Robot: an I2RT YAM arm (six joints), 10 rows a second.
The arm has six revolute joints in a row. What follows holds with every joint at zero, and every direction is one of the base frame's. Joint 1 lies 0.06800 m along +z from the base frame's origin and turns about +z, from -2.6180 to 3.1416 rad. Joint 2 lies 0.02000 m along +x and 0.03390 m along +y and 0.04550 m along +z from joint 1 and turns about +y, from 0.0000 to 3.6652 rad. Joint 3 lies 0.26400 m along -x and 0.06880 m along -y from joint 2 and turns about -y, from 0.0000 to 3.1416 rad. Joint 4 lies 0.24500 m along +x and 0.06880 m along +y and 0.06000 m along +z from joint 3 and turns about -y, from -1.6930 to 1.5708 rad. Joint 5 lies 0.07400 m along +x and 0.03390 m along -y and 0.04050 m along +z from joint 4 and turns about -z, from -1.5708 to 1.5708 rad. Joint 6 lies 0.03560 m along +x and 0.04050 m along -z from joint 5 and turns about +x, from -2.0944 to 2.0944 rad. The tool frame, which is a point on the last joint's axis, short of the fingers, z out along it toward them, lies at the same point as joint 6; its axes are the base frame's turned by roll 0.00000, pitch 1.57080 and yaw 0.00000 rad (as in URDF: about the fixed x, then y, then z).
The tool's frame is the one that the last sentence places.
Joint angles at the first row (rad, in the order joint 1, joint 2, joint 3, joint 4, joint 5, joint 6):
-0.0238 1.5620 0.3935 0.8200 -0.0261 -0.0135
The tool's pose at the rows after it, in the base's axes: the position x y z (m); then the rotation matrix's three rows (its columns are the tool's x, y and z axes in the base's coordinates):
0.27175 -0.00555 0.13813; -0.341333 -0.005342 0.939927; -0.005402 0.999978 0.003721; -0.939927 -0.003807 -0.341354
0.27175 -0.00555 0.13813; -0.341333 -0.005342 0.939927; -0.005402 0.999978 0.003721; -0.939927 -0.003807 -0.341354
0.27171 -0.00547 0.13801; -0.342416 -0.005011 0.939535; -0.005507 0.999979 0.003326; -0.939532 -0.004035 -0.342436
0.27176 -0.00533 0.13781; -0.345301 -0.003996 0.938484; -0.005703 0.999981 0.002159; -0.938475 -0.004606 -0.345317
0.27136 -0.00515 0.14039; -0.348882 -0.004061 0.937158; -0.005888 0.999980 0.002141; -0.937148 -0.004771 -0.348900
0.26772 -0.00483 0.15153; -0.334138 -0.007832 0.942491; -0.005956 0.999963 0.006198; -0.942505 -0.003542 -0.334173
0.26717 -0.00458 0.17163; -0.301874 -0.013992 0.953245; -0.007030 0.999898 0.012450; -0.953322 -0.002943 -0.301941
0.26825 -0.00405 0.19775; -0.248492 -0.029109 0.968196; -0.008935 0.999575 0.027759; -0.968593 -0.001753 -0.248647
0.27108 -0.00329 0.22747; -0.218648 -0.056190 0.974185; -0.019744 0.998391 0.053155; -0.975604 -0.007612 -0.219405
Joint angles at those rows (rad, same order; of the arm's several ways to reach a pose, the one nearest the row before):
-0.0238 1.5619 0.3935 0.8200 -0.0261 -0.0135
-0.0238 1.5619 0.3935 0.8200 -0.0261 -0.0135
-0.0235 1.5619 0.3935 0.8188 -0.0254 -0.0135
-0.0227 1.5620 0.3943 0.8150 -0.0234 -0.0135
-0.0220 1.5459 0.3981 0.7913 -0.0227 -0.0135
-0.0216 1.4822 0.3992 0.7421 -0.0265 -0.0132
-0.0215 1.4013 0.4271 0.6674 -0.0330 -0.0135
-0.0215 1.3235 0.4736 0.5983 -0.0486 -0.0143
-0.0219 1.2583 0.5529 0.4835 -0.0746 -0.0246

